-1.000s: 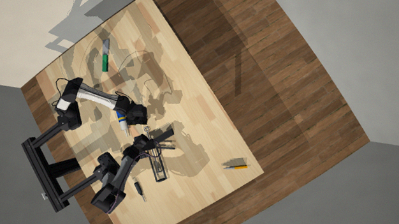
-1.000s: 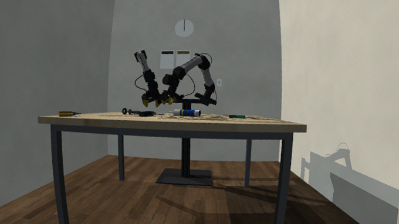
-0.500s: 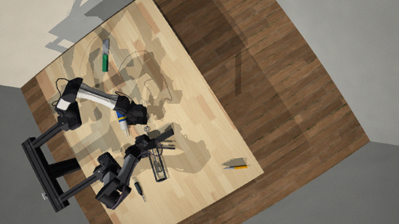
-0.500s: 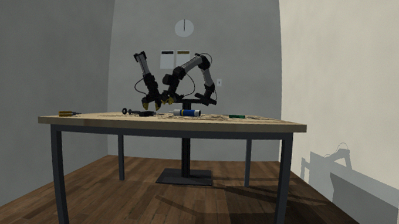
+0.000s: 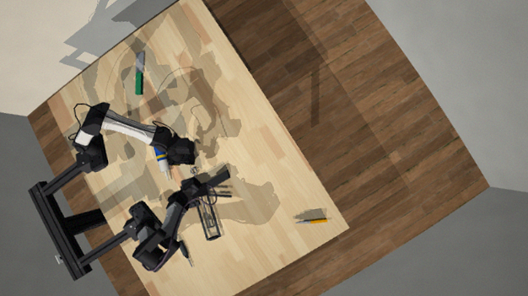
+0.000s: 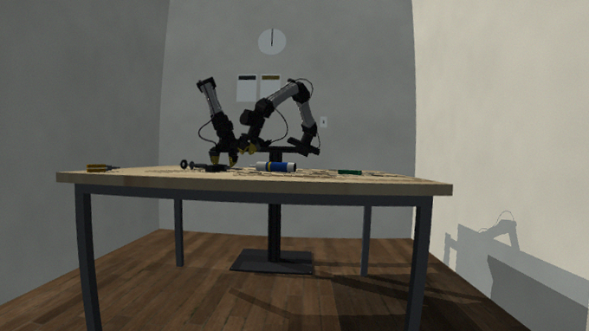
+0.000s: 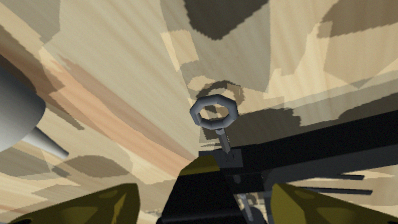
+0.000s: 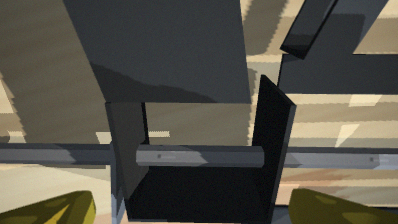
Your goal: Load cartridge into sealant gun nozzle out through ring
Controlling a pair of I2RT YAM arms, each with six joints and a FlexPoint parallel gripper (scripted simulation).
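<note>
Now: the plunger rod 4 cm to the right of my right hand and 1 cm below it. From my right hand the other things lie so: cartridge 26 cm to the left, 2 cm behind; thumb plate 3 cm ahead, 2 cm to the left, 1 cm below; dark screwdriver 26 cm behind, 21 cm to the right, 1 cm below.
</note>
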